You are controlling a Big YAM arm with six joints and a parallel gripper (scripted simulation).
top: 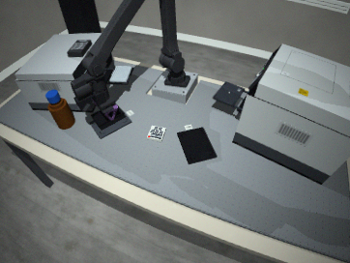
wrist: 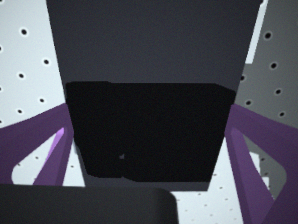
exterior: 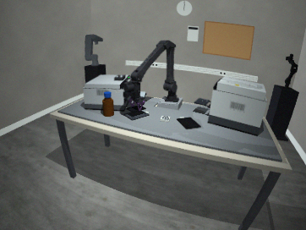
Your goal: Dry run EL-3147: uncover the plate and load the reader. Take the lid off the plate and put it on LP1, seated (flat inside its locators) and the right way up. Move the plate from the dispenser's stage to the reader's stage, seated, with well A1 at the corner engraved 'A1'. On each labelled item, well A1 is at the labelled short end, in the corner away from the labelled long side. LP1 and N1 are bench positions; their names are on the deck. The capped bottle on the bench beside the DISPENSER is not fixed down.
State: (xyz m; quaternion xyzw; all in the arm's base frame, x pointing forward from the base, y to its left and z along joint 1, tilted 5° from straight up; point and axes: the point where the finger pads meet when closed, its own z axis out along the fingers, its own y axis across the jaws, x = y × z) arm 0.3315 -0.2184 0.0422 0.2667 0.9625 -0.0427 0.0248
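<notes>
My gripper is now 6 cm above the LP1 pad. Round my hand: label 9 cm behind, 6 cm to the left, 6 cm below; lidded plate right at my hand; brown capped bottle 6 cm ahead, 21 cm to the right, 5 cm above.
</notes>
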